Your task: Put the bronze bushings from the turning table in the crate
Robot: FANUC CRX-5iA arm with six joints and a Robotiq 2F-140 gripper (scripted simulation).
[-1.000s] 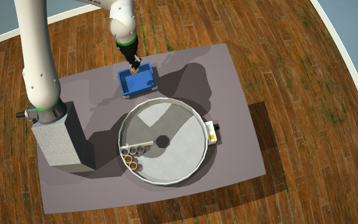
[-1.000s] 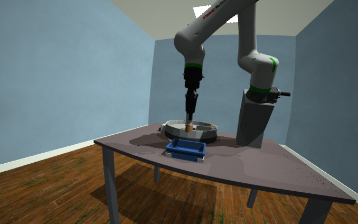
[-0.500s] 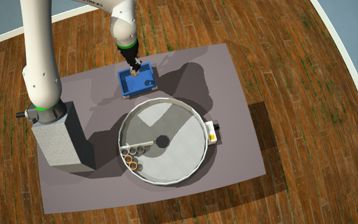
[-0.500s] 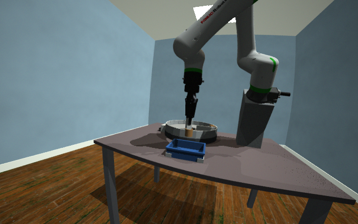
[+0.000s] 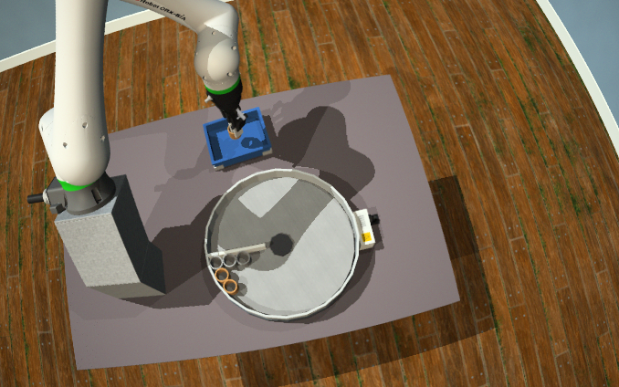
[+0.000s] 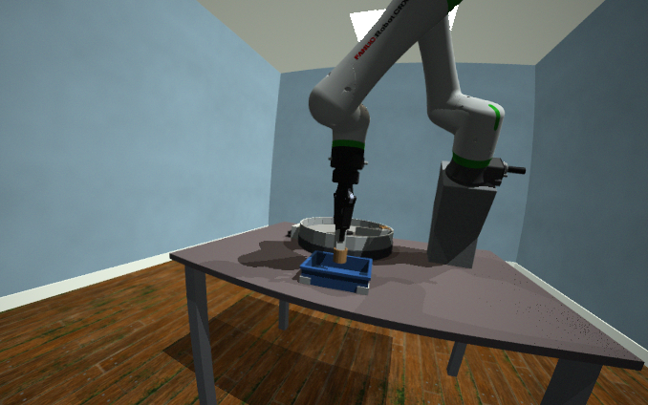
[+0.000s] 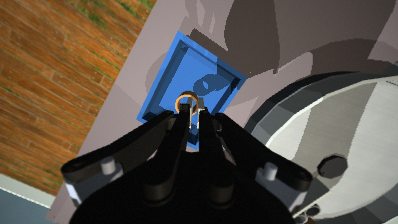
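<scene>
Now: the blue crate 10 mm behind my hand, 10 mm to the left of it and 90 mm below it. The rest, counted from my hand: round turning table (90 mm ahead, 350 mm to the right, 60 mm below).
</scene>
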